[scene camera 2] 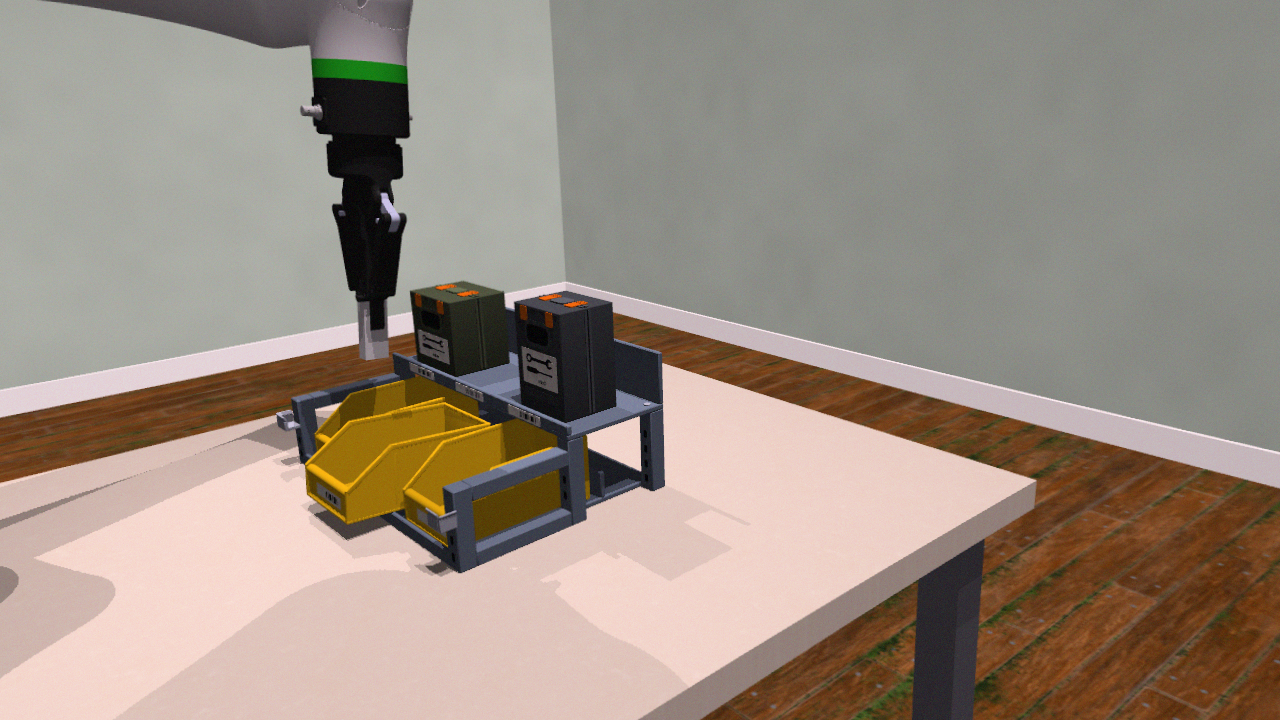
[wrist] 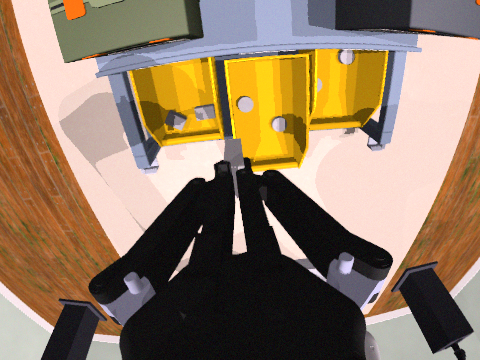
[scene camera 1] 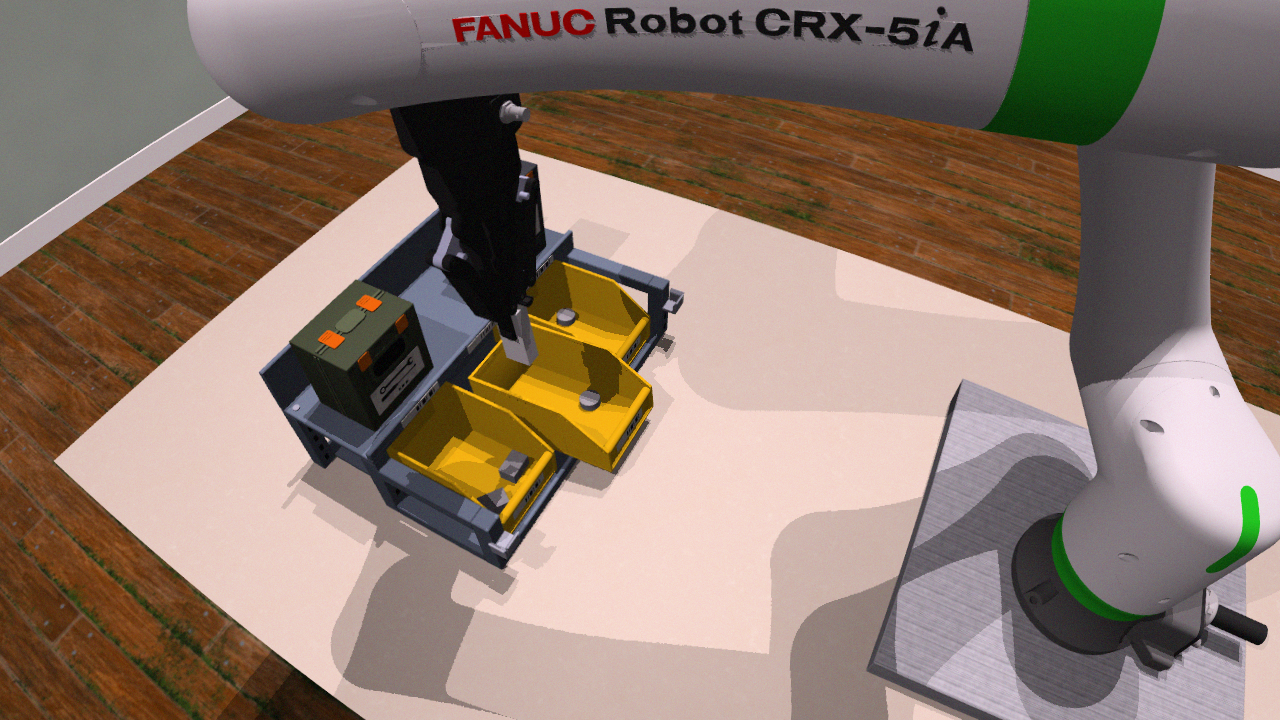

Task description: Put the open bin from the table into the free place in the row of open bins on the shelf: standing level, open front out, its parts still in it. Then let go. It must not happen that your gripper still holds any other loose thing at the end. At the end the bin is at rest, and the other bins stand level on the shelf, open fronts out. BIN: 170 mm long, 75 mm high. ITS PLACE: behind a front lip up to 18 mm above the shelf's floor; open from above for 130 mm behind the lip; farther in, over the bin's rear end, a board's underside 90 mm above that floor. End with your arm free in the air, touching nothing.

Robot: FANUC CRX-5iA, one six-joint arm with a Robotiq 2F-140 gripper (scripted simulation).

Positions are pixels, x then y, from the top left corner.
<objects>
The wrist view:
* my gripper: 234,151
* yellow bin: 278,87
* yellow bin: 352,93
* yellow bin: 180,86
</objects>
